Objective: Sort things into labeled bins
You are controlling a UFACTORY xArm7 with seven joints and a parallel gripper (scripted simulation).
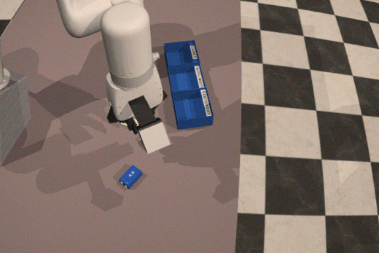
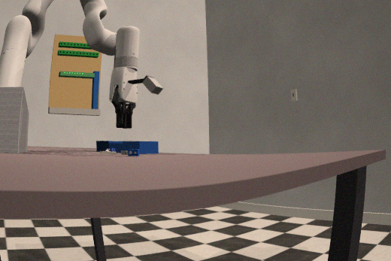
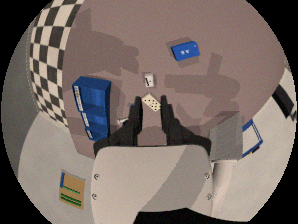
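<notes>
My gripper is now 9 cm above the white sharpener. From my hand the other things lie so: blue battery (10 cm to the right, 9 cm below, 2 cm behind); blue die (9 cm to the left, 9 cm below); cream domino (9 cm below, 5 cm to the left, 4 cm behind).
</notes>
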